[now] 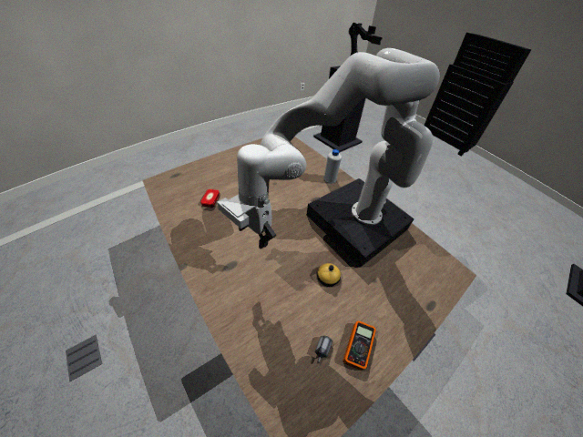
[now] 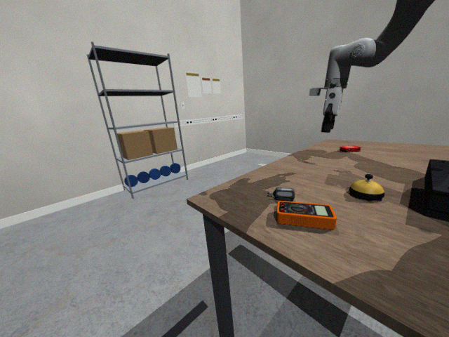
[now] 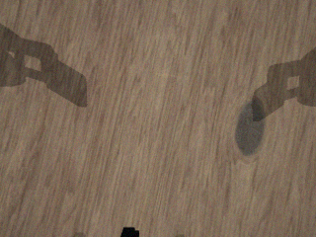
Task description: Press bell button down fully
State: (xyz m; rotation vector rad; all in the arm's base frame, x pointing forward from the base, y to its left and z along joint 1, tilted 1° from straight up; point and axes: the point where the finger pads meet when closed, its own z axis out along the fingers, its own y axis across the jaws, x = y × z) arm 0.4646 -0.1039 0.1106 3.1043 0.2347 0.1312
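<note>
Right now my hand is 19 cm to the right of the bell button, 17 cm past it and 12 cm above it. The rest, counted from my hand: red case: 40 cm to the right, 16 cm below, 3 cm behind; then white bottle: 57 cm behind, 19 cm to the right, 10 cm below; then bell: 19 cm to the left, 17 cm behind, 14 cm below.
</note>
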